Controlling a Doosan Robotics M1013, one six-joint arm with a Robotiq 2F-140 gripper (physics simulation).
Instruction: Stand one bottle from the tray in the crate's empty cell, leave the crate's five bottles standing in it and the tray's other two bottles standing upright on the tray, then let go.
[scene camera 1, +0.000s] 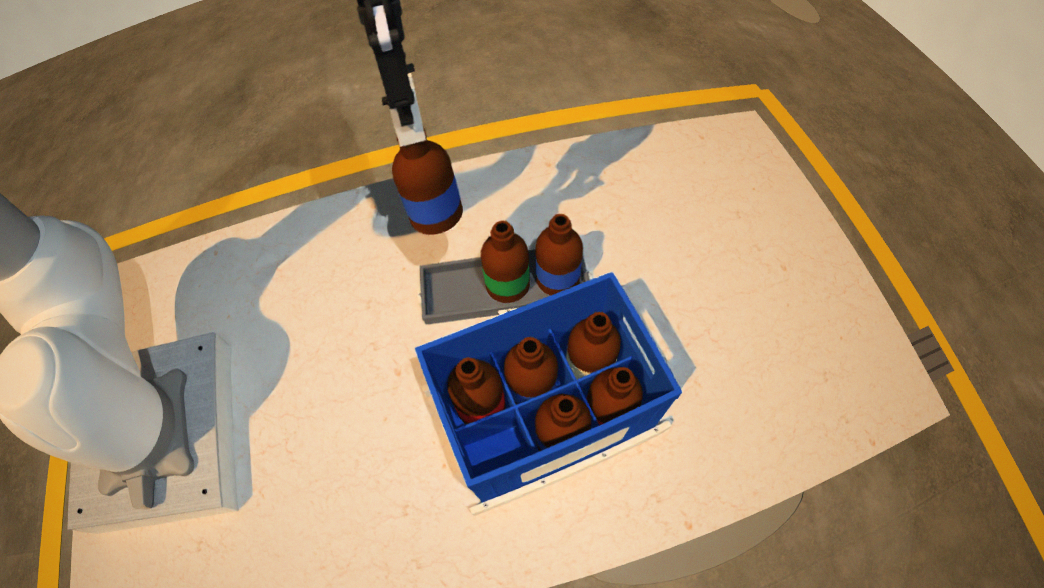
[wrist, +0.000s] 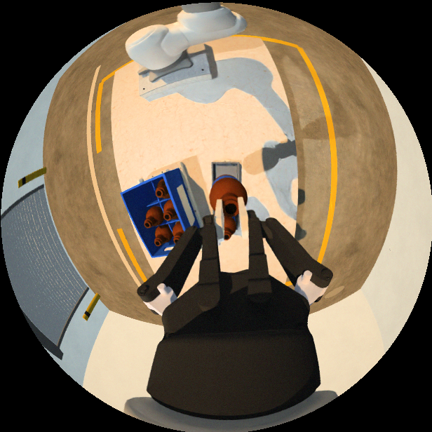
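Where they show: gripper, fingertip midpoint: (scene camera 1: 411, 132); arm's base at its link origin: (scene camera 1: 144, 432).
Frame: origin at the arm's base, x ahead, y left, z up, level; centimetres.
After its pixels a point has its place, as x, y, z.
Note:
My gripper (scene camera 1: 411, 138) @(57.6, 10.5, 29.6) (wrist: 230, 207) is shut on the neck of a brown bottle with a blue label (scene camera 1: 425, 182) @(57.7, 6.7, 24.7) (wrist: 227, 191) and holds it roughly upright, high above the table. A green-labelled bottle (scene camera 1: 505, 264) @(65.9, 5.3, 4.6) and another blue-labelled bottle (scene camera 1: 559, 257) @(73.7, 3.6, 4.7) stand upright on the grey tray (scene camera 1: 454, 290) @(57.9, 10.3, -5.9) (wrist: 226, 164); the tray's left end is bare. The blue crate (scene camera 1: 452, 454) @(49.7, -16.9, -3.4) (wrist: 189, 200) holds five brown bottles standing in its cells. Its empty cell (scene camera 1: 490, 444) @(55.2, -16.7, -5.6) is the front left one in the scene view. In the wrist view the held bottle partly hides the tray.
The robot's base plate (scene camera 1: 197, 438) @(10.3, -3.6, -0.7) (wrist: 177, 80) stands at the left of the pale table (scene camera 1: 350, 409) @(35.8, -4.1, -6.4) (wrist: 190, 130) in the scene view. A light strip (scene camera 1: 573, 467) @(64.9, -24.5, -3.4) lies along the crate's front side. The tray lies close behind the crate. Yellow lines (scene camera 1: 591, 114) surround the table.

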